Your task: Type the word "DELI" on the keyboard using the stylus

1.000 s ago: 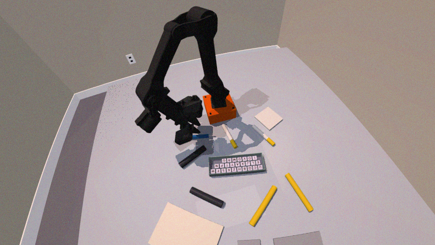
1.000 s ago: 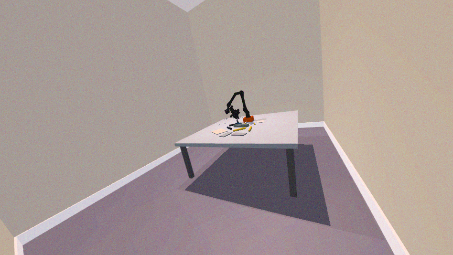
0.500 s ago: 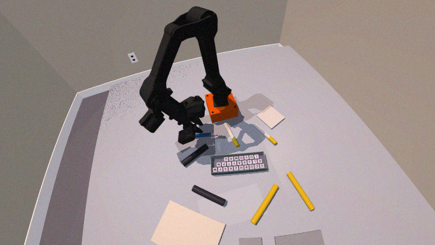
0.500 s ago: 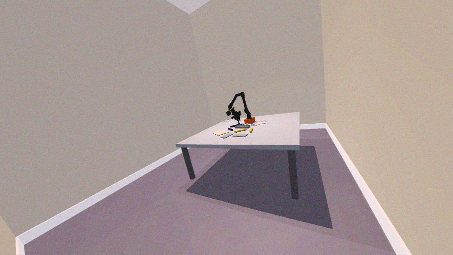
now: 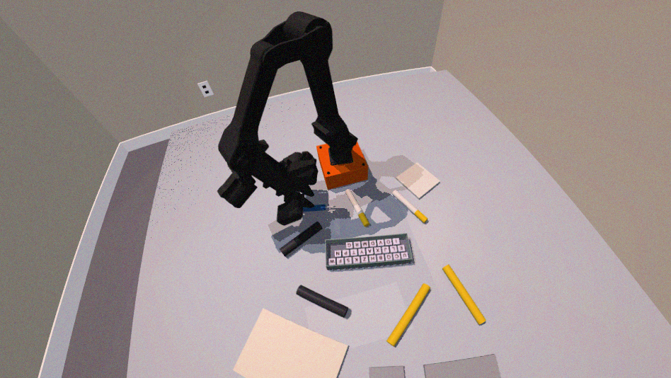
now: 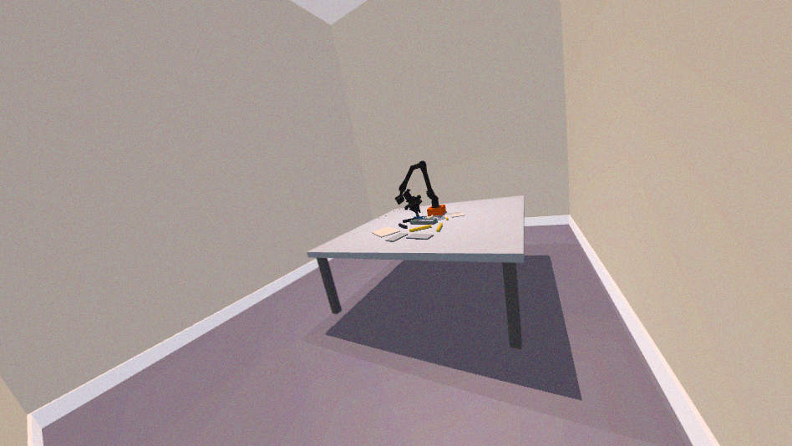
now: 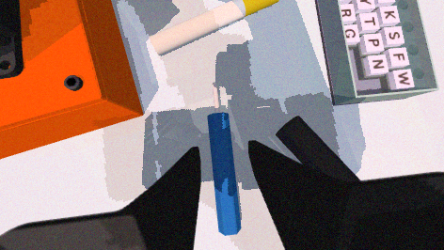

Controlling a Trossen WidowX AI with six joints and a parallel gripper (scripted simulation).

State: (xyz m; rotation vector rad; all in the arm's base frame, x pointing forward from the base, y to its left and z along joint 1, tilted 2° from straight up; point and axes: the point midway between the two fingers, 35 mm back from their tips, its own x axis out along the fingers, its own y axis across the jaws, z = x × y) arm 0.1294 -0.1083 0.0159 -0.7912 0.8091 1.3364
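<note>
The blue stylus is 40 mm below my gripper tip and 20 mm to the left of it. From my gripper tip the other things lie so: grey stylus tip 50 mm to the left, 40 mm below; then white note pad 310 mm to the left, 50 mm behind, 40 mm below; then cream sheet 360 mm ahead, 90 mm to the right, 40 mm below.
</note>
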